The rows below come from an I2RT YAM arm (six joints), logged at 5 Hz.
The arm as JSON. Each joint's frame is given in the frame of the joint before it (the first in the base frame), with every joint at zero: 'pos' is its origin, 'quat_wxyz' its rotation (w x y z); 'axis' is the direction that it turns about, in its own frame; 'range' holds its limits. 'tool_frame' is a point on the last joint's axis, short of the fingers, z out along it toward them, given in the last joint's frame.
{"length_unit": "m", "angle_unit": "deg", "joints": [
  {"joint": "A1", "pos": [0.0, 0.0, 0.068], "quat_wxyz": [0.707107, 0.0, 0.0, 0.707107], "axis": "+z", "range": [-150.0, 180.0]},
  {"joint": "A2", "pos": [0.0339, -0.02, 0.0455], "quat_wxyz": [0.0, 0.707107, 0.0, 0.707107], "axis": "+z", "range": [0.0, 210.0]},
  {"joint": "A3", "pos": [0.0, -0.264, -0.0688], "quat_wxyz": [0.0, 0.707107, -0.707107, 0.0], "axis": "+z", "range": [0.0, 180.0]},
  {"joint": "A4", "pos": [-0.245, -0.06, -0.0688], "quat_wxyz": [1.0, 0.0, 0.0, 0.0], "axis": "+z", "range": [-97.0, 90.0]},
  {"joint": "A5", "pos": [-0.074, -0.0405, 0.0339], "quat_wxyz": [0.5, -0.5, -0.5, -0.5], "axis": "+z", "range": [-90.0, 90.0]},
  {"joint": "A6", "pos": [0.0, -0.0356, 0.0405], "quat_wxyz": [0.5, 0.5, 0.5, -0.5], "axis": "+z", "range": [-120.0, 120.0]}
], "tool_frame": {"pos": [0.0, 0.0, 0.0], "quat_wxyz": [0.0, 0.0, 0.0, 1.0]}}
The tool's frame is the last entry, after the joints.
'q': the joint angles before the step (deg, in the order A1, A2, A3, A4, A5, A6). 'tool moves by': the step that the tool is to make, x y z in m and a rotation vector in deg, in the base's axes. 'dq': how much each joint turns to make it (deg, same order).
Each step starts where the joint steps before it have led.
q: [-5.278, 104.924, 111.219, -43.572, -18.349, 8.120]
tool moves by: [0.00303, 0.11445, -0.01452, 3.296, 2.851, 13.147]
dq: [15.759, 2.142, -0.241, 1.115, -0.044, 4.525]
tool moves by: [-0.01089, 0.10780, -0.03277, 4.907, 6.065, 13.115]
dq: [13.747, 5.159, 0.002, 2.819, -3.672, 5.725]
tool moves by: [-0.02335, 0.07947, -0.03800, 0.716, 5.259, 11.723]
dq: [9.880, 5.331, -0.004, 1.574, -3.519, 1.181]
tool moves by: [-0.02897, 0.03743, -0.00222, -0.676, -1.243, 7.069]
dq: [5.792, 0.285, 0.002, 0.000, 0.000, -2.010]
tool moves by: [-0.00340, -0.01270, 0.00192, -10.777, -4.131, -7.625]
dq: [0.022, -1.376, 0.132, -5.901, 13.202, -1.924]
